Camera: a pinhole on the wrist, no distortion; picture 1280 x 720 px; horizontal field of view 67.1 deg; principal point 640.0 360.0 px. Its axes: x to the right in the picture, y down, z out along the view. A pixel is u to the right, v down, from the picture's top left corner.
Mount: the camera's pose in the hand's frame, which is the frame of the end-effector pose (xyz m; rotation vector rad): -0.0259 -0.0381 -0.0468 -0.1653 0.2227 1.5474
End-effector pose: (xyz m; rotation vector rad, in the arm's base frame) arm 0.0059 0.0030 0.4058 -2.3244 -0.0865 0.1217
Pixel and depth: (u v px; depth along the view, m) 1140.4 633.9 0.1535
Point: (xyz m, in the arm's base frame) -0.0642 0.0041 0.2960
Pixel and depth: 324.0 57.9 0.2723
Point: 0.0456 0.2208 0.2837
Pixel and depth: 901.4 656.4 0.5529
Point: -0.2126 0.1476 -0.0752
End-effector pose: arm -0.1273 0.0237 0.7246 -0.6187 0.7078 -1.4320
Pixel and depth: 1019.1 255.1 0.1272
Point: -0.0523 0.0303 0.7358
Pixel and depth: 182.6 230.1 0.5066
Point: 0.1531 -0.0616 1.1606
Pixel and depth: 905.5 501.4 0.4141
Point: 0.2347 0.0904 0.8132
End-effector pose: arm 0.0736 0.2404 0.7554 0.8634 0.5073 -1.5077
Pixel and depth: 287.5 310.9 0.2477
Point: -0.0375 0.0909 0.8812
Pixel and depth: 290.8 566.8 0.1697
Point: -0.0123 0.1837 0.8720
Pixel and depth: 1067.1 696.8 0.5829
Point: 0.3127 -0.0253 1.2611
